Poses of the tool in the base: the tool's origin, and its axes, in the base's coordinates. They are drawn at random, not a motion.
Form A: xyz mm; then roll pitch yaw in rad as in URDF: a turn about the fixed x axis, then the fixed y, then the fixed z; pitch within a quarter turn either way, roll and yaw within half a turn.
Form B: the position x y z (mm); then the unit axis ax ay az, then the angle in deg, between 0 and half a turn. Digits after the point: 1 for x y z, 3 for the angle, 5 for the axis.
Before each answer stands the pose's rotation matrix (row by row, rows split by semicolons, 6 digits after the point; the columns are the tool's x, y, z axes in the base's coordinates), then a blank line. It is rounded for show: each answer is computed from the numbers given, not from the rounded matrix.
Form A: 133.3 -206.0 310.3 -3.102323 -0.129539 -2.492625
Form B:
-0.790033 -0.607939 -0.079110; -0.599301 0.793029 -0.109288; 0.129177 -0.038931 -0.990857

133.3 -206.0 310.3 0.31978 -0.94668 0.03926 173.684
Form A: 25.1 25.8 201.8 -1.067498 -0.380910 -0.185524
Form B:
0.912396 0.409046 -0.014644; -0.171241 0.413968 0.894040; 0.371765 -0.813211 0.447748

25.1 25.8 201.8 -0.92578 -0.20954 -0.31467 67.229
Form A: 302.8 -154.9 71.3 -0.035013 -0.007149 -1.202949
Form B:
0.359598 0.932622 0.030095; -0.933080 0.359154 0.019255; 0.007149 -0.035005 0.999362

302.8 -154.9 71.3 -0.02907 0.01229 -0.99950 68.958
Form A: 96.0 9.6 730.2 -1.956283 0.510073 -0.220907
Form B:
0.851501 -0.523807 0.023913; -0.191223 -0.267743 0.944324; -0.488241 -0.808666 -0.328147

96.0 9.6 730.2 -0.94434 0.27590 0.17916 111.851
